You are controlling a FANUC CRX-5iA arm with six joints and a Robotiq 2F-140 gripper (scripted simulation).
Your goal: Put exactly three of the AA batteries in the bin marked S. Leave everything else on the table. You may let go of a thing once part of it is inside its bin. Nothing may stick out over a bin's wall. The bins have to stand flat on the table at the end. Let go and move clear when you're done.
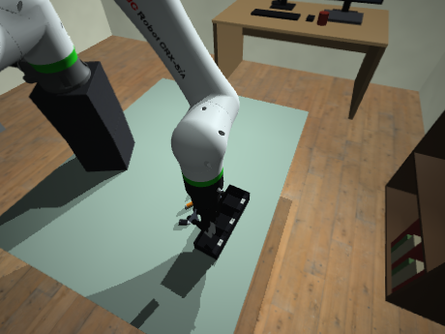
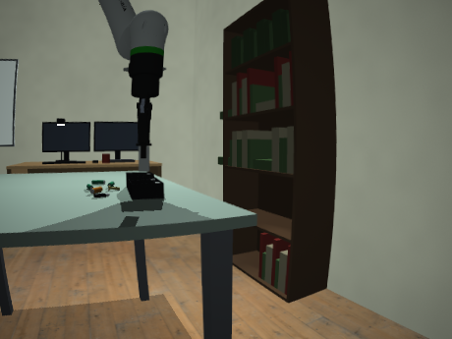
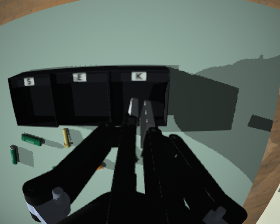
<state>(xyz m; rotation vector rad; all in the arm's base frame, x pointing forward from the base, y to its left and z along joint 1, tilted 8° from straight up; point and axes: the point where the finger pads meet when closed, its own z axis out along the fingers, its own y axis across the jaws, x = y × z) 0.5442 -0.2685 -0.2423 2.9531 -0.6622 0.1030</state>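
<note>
Now: the small yellow piece 15 cm to the left of my hand, 9 cm below it and 6 cm behind it. The rest, counted from my hand: orange battery (12 cm to the left, 11 cm behind, 9 cm below); then small dark piece (11 cm behind, 10 cm below, 4 cm to the left).
</note>
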